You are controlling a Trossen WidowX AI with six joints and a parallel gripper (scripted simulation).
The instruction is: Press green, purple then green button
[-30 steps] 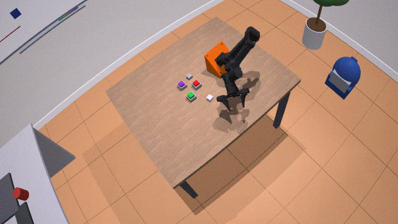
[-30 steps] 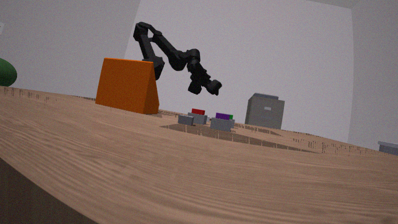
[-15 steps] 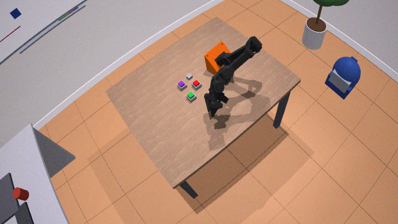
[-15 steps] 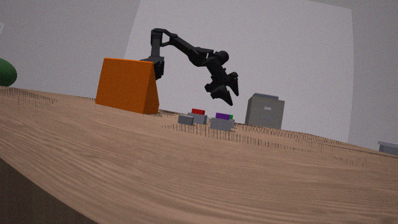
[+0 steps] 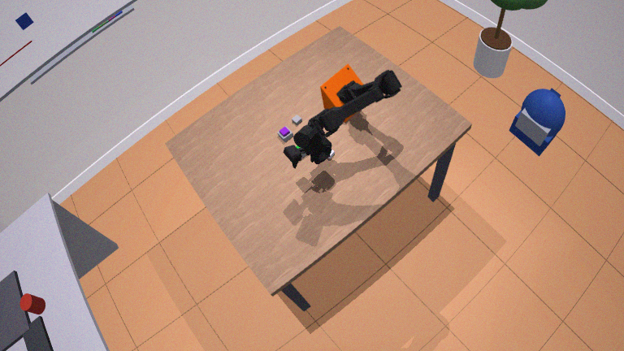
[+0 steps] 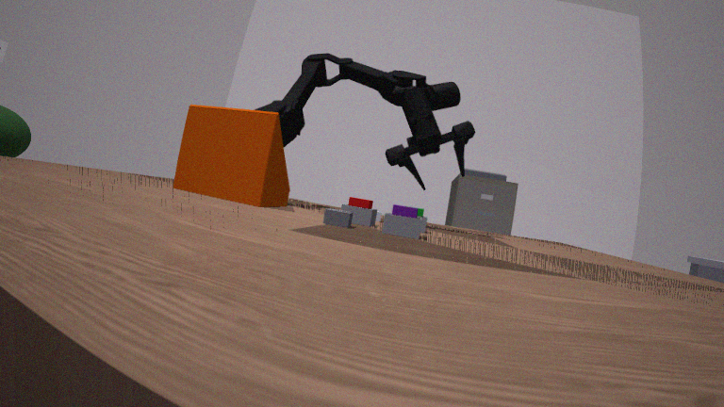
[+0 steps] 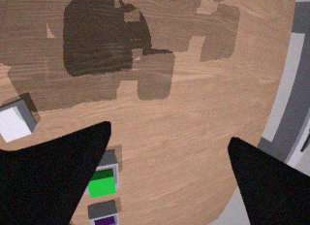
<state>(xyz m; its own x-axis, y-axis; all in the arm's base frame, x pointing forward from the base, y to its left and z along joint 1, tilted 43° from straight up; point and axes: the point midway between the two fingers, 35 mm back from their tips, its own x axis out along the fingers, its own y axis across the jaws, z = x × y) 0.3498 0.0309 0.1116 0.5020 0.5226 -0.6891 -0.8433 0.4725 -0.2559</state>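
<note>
The green button is 6 cm behind my gripper tip, 9 cm to the right of it and 6 cm below it. The rest, counted from my gripper tip: red button 15 cm behind, 13 cm to the right, 6 cm below; white block 13 cm behind, 9 cm below; purple button 9 cm behind, 21 cm to the right, 6 cm below.
</note>
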